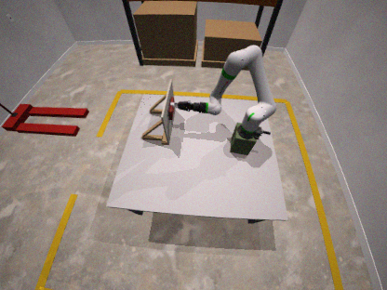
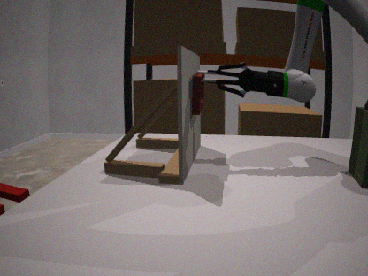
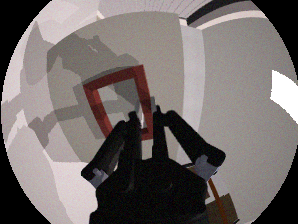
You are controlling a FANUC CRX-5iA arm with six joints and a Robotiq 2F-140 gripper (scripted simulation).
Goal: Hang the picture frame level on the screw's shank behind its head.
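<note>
The red picture frame lies 4 cm ahead of my hand and 5 cm below it. The rest, counted from my hand: grey wall panel: 6 cm ahead, 11 cm below.
</note>
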